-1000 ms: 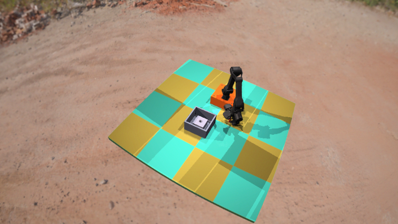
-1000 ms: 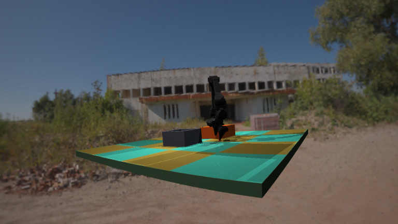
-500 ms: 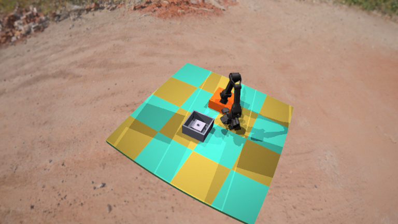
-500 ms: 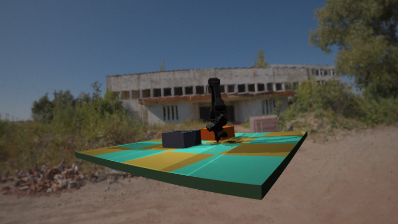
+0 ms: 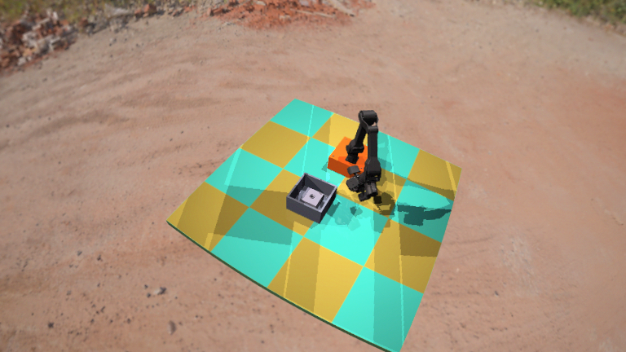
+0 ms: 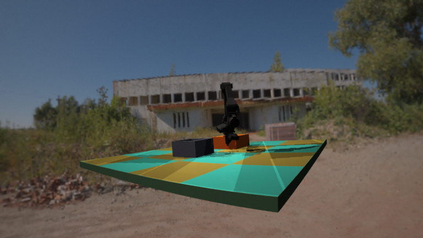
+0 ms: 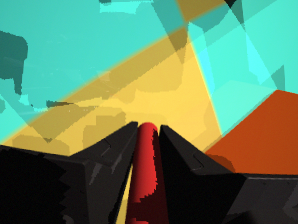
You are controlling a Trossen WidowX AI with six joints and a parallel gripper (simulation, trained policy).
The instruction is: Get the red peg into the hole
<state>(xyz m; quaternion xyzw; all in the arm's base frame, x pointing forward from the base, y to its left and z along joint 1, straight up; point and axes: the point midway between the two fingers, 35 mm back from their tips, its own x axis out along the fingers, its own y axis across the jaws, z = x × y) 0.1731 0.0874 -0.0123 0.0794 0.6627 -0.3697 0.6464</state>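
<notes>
The pale plate is 16 cm ahead of my gripper tip and 16 cm to the right of it. The rest, counted from my gripper tip: dark grey box 16 cm ahead, 16 cm to the right, 2 cm below; red peg 1 cm to the left, 3 cm above.
</notes>
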